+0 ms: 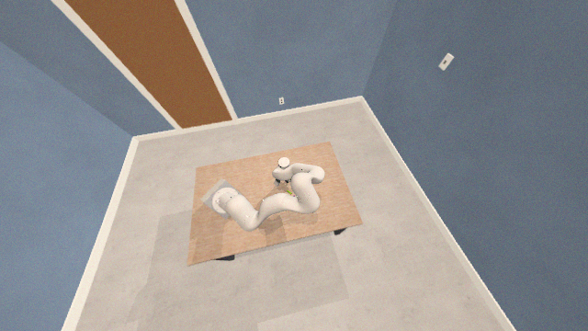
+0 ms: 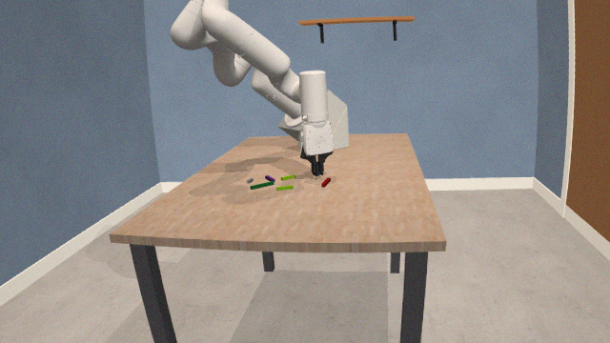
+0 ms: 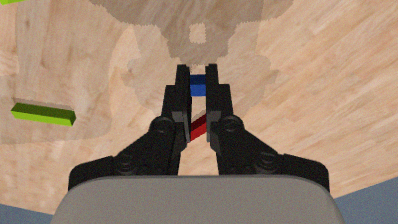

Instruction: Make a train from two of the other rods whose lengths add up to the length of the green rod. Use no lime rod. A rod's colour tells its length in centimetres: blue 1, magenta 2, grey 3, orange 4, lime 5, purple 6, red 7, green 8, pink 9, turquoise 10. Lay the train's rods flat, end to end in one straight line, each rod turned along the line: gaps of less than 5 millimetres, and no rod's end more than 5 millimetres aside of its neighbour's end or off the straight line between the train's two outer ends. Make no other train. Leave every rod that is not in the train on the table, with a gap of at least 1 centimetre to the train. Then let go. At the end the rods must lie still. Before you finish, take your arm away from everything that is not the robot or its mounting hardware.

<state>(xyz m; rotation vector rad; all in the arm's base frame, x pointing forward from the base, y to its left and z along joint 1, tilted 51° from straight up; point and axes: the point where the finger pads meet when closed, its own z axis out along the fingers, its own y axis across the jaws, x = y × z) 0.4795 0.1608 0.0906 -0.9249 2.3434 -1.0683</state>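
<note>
Right now my hand is 6 cm short of the red rod, 3 cm to the right of it and 3 cm above it. Round my hand: blue rod 2 cm below; purple rod 1 cm behind, 16 cm to the right, 3 cm below; green rod 6 cm ahead, 18 cm to the right, 3 cm below.
</note>
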